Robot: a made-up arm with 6 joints.
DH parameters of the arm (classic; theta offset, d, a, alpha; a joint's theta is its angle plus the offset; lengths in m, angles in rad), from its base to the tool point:
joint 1: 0 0.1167 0 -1.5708
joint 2: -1.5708 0 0.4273 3.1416
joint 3: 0 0 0 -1.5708
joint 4: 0 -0.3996 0 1.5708
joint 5: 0 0.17 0 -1.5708
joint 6: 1.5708 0 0 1.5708
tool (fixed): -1.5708 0 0 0
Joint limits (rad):
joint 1: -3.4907..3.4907
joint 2: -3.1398..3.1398
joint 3: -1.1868..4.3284
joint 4: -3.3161..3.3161
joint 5: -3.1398..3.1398
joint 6: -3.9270..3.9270
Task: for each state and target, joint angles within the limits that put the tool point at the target. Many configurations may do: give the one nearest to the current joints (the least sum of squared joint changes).
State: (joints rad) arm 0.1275 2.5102 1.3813 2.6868 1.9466 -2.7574
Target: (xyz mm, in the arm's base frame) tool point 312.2 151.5 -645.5
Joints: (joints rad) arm -0.0261 2.6139 1.1299 2.7898 1.9466 -2.7574
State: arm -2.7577 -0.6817 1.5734 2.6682 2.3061 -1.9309
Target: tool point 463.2 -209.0 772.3
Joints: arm -3.2576 -0.4318 1.8122 2.7039 2.3061 -1.9309
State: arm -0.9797 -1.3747 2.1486 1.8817 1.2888 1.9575
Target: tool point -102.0 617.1 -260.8
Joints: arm -1.3085 -1.5579 2.3057 1.9412 1.2888 1.9575
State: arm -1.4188 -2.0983 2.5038 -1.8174 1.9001 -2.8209
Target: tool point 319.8 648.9 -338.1
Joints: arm -1.9619 -2.0170 2.1891 -1.8589 1.9001 -2.8209
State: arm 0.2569 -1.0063 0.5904 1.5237 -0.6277 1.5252
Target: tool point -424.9 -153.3 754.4
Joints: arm 0.3157 -1.0541 0.3010 1.4895 -0.6277 1.5252
